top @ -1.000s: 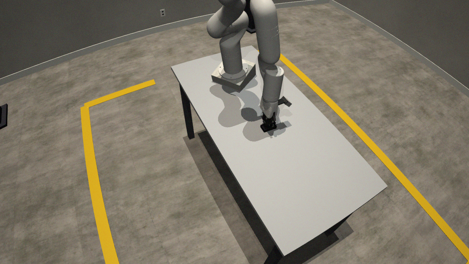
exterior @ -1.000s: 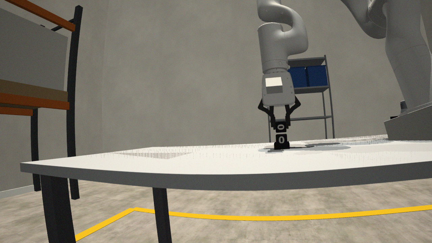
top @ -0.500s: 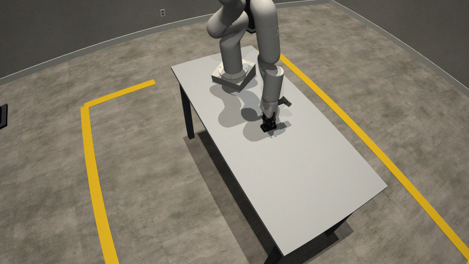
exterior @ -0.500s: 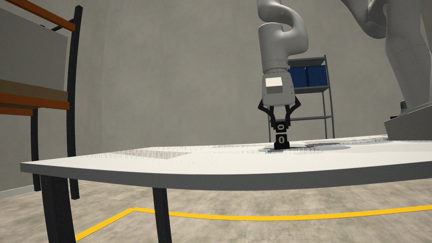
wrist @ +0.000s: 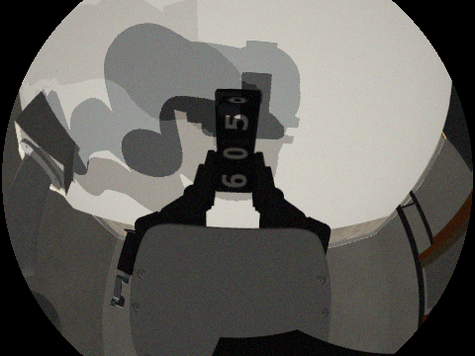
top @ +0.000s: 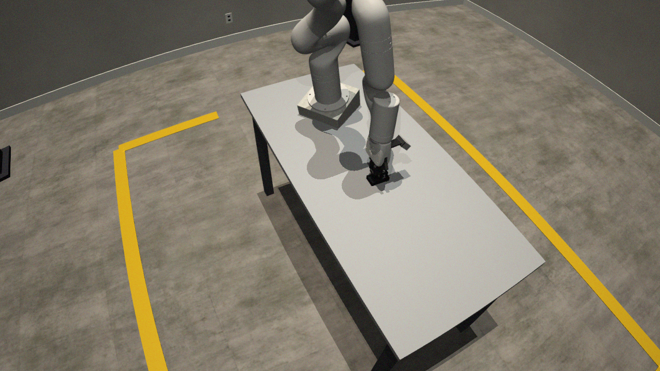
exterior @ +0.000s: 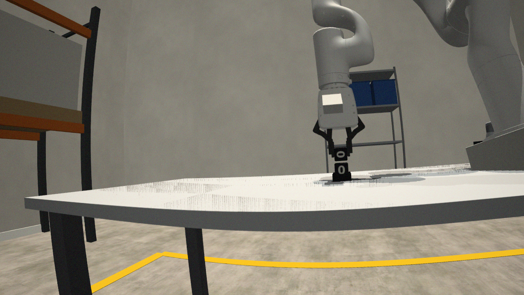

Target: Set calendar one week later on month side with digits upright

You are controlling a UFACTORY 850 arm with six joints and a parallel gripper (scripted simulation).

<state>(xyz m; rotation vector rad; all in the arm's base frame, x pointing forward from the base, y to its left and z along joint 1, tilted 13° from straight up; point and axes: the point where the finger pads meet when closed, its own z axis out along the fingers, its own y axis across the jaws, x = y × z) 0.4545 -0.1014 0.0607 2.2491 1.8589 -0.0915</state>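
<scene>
My gripper is now 1 cm above the black cube. The rest, counted from my hand: black tray: 2 cm to the left, 7 cm below.
</scene>
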